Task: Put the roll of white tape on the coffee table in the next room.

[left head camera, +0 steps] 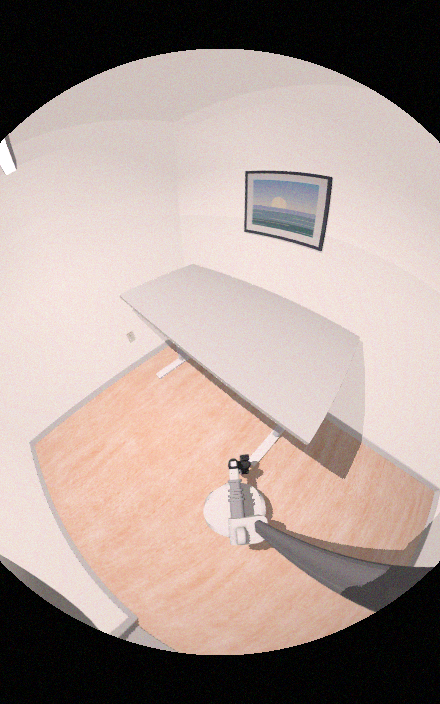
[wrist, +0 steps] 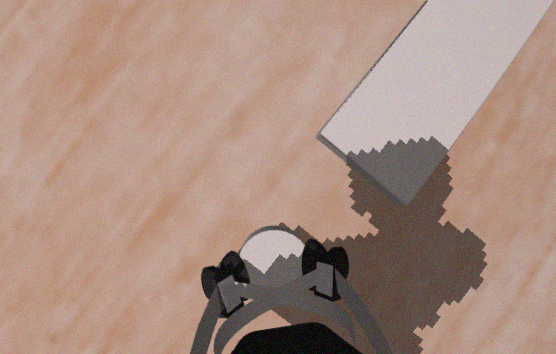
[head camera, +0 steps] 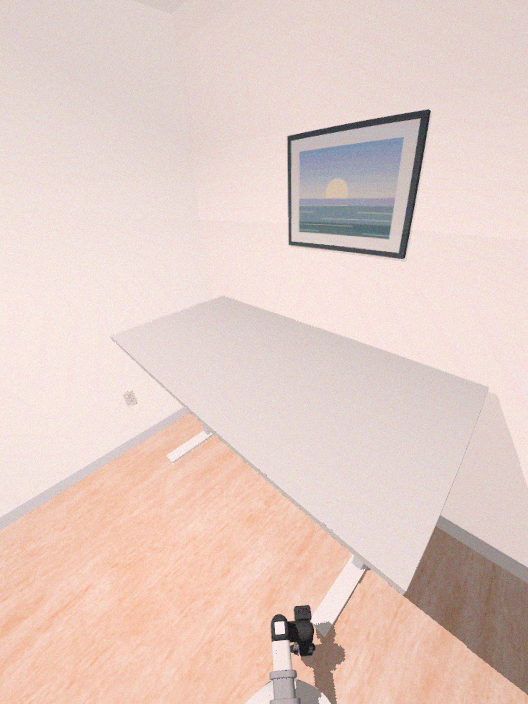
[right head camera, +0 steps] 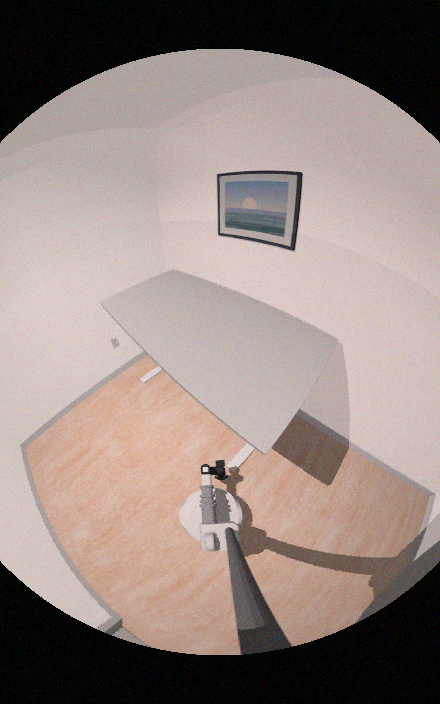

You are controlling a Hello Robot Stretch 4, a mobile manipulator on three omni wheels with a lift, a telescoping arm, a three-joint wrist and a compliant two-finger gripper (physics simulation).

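Frame: origin at the robot's base, x right, y ahead, z up, level; centimetres.
Seen in the pictures: gripper, fingertip midpoint: (wrist: 274,265).
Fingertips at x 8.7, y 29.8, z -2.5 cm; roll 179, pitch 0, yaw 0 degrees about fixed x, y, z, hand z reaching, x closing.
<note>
A point is followed by its place in that frame.
The roll of white tape (wrist: 270,245) {x 8.7, y 31.7, z -0.3 cm} is a small round white disc at the bottom centre of the wrist view, low at the floor (wrist: 150,125) {x 1.1, y 41.4, z -2.7 cm}, beside a white table foot. My gripper (wrist: 274,265) {x 8.7, y 29.8, z -2.5 cm} (head camera: 304,647) {x 8.7, y 29.8, z -2.5 cm} is shut on it, one black fingertip pressed to each side. The fingers and a shadow cover the roll's near part. In the head views the wrist hides the roll. The coffee table does not show in these views.
A large grey-topped desk (head camera: 306,398) {x 14.3, y 76.7, z 92.3 cm} (left head camera: 249,342) {x 9.8, y 73.1, z 92.3 cm} (right head camera: 228,347) {x 16.4, y 72.6, z 92.3 cm} stands ahead, its white foot (wrist: 425,85) (head camera: 339,597) just beyond the gripper. A framed sunset picture (head camera: 346,187) {x 37.1, y 124.5, z 153.7 cm} hangs on the wall (head camera: 244,244) {x -5.0, y 172.6, z 127.1 cm} behind. A wall end (left head camera: 127,623) shows at the lower left.
</note>
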